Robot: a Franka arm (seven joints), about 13 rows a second.
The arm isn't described. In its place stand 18 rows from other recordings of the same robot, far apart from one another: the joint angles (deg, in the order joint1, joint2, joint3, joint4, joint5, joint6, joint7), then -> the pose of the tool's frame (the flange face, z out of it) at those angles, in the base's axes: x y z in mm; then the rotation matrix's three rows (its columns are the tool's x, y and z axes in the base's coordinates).
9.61 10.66 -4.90 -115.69 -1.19 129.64 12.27 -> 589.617, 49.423, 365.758; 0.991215, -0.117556, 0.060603; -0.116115, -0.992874, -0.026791; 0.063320, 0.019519, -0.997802
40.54 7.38 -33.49 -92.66 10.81 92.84 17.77 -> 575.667, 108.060, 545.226; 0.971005, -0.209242, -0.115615; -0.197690, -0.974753, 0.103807; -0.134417, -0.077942, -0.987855
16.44 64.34 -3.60 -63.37 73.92 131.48 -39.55 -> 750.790, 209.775, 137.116; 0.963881, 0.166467, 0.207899; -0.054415, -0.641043, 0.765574; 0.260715, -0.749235, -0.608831
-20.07 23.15 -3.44 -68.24 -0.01 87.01 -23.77 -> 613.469, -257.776, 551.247; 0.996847, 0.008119, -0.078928; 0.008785, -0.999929, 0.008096; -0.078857, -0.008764, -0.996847
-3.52 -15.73 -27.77 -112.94 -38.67 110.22 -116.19 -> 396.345, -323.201, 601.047; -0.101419, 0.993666, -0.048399; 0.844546, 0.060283, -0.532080; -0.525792, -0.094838, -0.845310
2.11 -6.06 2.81 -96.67 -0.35 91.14 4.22 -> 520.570, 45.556, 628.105; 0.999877, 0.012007, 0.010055; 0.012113, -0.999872, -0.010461; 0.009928, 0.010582, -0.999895
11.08 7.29 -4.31 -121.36 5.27 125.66 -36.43 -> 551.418, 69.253, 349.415; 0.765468, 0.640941, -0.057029; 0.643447, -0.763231, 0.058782; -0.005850, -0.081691, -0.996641
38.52 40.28 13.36 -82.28 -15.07 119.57 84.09 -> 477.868, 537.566, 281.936; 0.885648, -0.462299, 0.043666; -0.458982, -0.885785, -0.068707; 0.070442, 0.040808, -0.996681
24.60 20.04 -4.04 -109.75 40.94 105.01 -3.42 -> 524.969, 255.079, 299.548; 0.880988, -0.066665, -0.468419; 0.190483, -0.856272, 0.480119; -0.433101, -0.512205, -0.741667
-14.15 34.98 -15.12 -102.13 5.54 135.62 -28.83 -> 580.926, -308.785, 222.100; 0.998605, -0.030088, -0.043389; -0.033100, -0.996966, -0.070456; -0.041137, 0.071793, -0.996571
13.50 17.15 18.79 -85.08 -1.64 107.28 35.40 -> 572.381, 327.396, 520.003; 0.996639, -0.062650, 0.052775; -0.068213, -0.991453, 0.111213; 0.045356, -0.114440, -0.992394
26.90 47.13 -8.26 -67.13 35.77 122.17 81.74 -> 715.352, 304.420, 320.015; 0.233660, -0.971168, 0.047292; -0.872493, -0.187955, 0.451031; -0.429138, -0.146650, -0.891254
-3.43 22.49 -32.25 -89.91 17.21 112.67 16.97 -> 579.785, -333.316, 450.290; 0.551411, -0.828071, 0.101212; -0.833244, -0.552597, 0.018469; 0.040636, -0.094518, -0.994693
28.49 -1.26 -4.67 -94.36 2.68 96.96 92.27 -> 509.283, 229.183, 611.589; 0.364531, -0.930239, 0.042105; -0.929788, -0.361128, 0.071275; -0.051097, -0.065131, -0.996568
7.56 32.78 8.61 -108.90 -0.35 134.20 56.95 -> 593.873, 169.005, 189.990; 0.738638, -0.659329, -0.140354; -0.660941, -0.749287, 0.041545; -0.132557, 0.062079, -0.989229
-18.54 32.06 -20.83 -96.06 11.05 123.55 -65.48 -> 540.630, -398.913, 291.163; 0.922741, 0.382151, -0.050091; 0.382656, -0.923891, 0.000528; -0.046077, -0.019655, -0.998745
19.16 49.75 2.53 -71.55 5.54 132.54 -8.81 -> 720.811, 278.447, 257.966; 0.882904, 0.445818, 0.147397; 0.422000, -0.891033, 0.167260; 0.205903, -0.085473, -0.974832
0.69 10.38 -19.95 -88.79 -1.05 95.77 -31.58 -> 580.175, -187.494, 543.418; 0.972669, 0.220797, -0.071861; 0.216798, -0.974403, -0.059470; -0.083152, 0.042265, -0.995640
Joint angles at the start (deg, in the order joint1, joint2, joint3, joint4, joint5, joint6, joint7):
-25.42, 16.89, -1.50, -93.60, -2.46, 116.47, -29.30
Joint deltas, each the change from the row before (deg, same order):
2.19, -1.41, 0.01, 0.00, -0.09, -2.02, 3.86
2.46, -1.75, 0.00, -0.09, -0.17, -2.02, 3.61
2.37, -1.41, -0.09, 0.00, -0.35, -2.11, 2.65
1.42, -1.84, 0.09, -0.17, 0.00, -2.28, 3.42
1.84, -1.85, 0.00, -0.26, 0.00, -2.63, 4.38
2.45, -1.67, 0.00, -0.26, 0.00, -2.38, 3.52
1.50, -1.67, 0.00, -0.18, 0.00, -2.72, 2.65
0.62, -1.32, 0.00, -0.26, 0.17, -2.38, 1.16
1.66, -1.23, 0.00, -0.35, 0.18, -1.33, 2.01
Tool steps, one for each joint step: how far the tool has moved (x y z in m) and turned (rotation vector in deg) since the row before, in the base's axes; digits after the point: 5 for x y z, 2 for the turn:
0.00481, 0.02514, 0.01265, 0.46, 0.25, -1.70
0.00349, 0.02821, 0.01558, 0.24, 0.09, -1.18
0.00195, 0.02579, 0.01222, 0.08, 0.57, -0.37
-0.00396, 0.01845, 0.01501, 0.40, 0.30, -2.03
-0.00472, 0.02189, 0.01351, 0.49, 0.68, -2.68
-0.00323, 0.02748, 0.01174, 0.35, 0.70, -1.20
-0.00749, 0.01743, 0.01165, 0.32, 1.03, -1.30
-0.00832, 0.00823, 0.00771, 0.44, 1.19, -0.69
-0.00437, 0.01801, 0.00749, 0.23, 0.31, -0.44

